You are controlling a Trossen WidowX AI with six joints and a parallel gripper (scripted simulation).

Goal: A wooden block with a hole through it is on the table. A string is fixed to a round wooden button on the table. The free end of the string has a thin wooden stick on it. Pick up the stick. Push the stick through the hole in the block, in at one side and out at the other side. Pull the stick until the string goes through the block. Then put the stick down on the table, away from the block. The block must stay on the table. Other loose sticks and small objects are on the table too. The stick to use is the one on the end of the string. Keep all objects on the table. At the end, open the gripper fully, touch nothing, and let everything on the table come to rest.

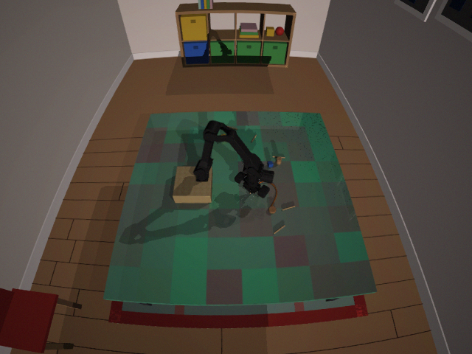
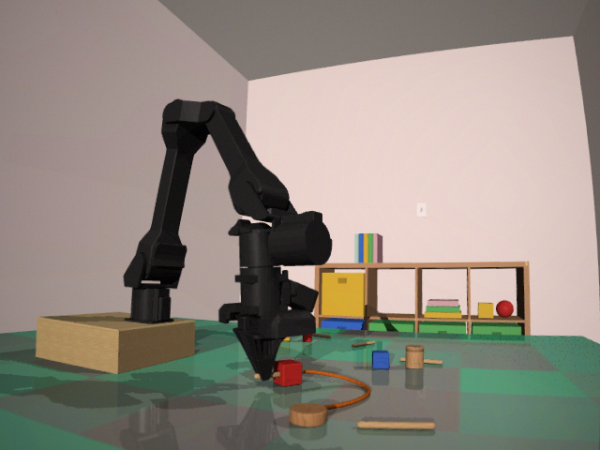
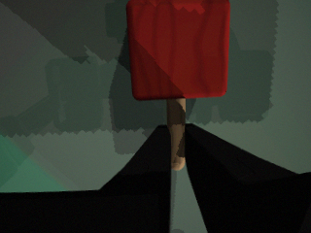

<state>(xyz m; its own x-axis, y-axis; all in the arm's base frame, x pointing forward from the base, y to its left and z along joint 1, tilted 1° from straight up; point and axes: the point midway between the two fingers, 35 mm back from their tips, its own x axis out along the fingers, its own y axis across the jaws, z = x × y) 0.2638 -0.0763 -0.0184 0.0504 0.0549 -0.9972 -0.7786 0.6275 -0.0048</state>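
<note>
Right now my gripper tip is 30 mm to the right of the red block, 20 mm short of it and 10 mm below it. From my gripper tip the other things lie so: thin wooden stick: 30 mm to the left, 20 mm ahead, 10 mm above; blue cube: 190 mm to the left, 130 mm ahead; round wooden button: 110 mm to the right, 100 mm ahead.
</note>
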